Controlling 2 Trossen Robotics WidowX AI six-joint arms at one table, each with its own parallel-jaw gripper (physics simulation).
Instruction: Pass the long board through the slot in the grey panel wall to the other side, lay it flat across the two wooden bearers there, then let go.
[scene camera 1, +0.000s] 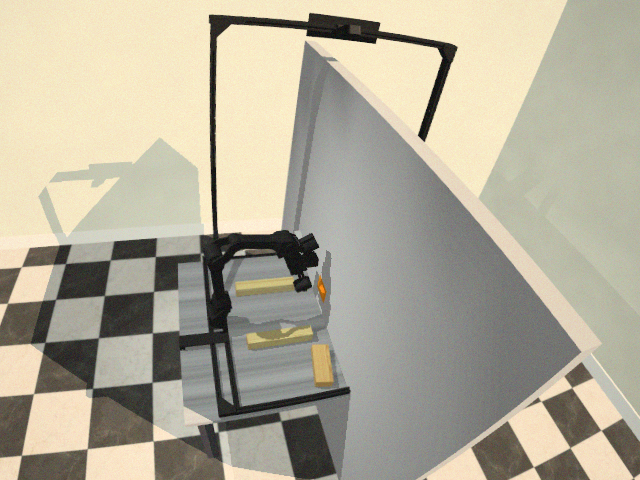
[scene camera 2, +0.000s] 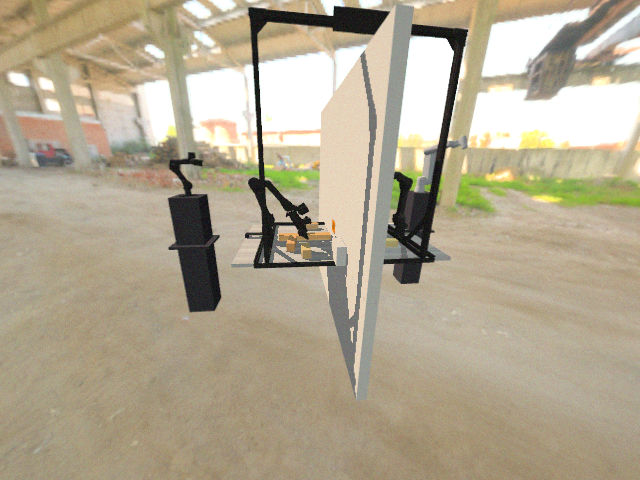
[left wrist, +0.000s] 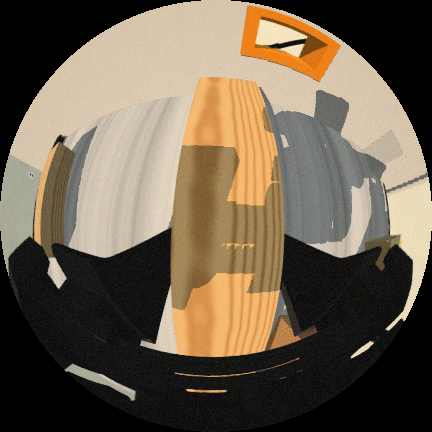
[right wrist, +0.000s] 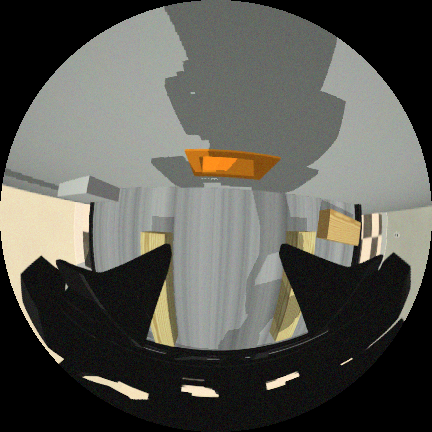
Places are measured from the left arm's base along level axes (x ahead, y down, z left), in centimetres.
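Where they show: left gripper, between the fingertips: (scene camera 2: 307, 238) (left wrist: 224, 232); right gripper, between the fingertips: (right wrist: 227, 250); right arm's base, origin of its link: (scene camera 1: 217, 322) (scene camera 2: 399, 235) (right wrist: 231, 360).
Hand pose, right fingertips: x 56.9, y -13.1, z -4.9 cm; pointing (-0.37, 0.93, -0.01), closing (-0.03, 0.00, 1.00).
Observation:
Each offset is from my right fingertips to the top centre of the thing. "*": to the spot under its first point.
The long board @(dx -32.2, dy +11.4, dz +5.8 cm) (scene camera 2: 321, 236) (left wrist: 215, 115) lies low over the table on the left gripper's side of the grey panel wall (scene camera 1: 413, 258) (scene camera 2: 346, 129), its far end pointing toward the wall. My left gripper (scene camera 2: 305, 236) (left wrist: 224, 232) is shut on the board across its width. The orange-framed slot @(* dx -8.9, dy +4.0, dz -2.8 cm) (scene camera 1: 320, 281) (left wrist: 251, 30) (right wrist: 195, 160) is up and to the right of the board's end in the left wrist view. My right gripper (scene camera 1: 302, 283) (right wrist: 227, 250) is open and empty on the other side, above two pale wooden bearers @(dx +12.6, dy +10.6, dz -10.7 cm) (scene camera 1: 263, 286) @(dx +11.6, dy +10.6, dz +15.6 cm) (scene camera 1: 279, 337) lying roughly parallel.
A wooden block @(dx -1.3, dy +11.2, dz +30.3 cm) (scene camera 1: 322, 365) (right wrist: 340, 227) lies near the wall on the bearers' side. Wooden blocks @(dx -41.0, dy +10.0, dz -7.8 cm) (scene camera 2: 291, 243) @(dx -33.4, dy +10.0, dz -20.9 cm) (scene camera 2: 306, 251) sit beside the board. Another block @(dx -28.4, dy +10.6, dz +29.8 cm) (left wrist: 55, 200) stands at the left edge of the left wrist view. A grey block @(* dx -6.5, dy +5.0, dz -26.2 cm) (right wrist: 75, 189) sits against the wall.

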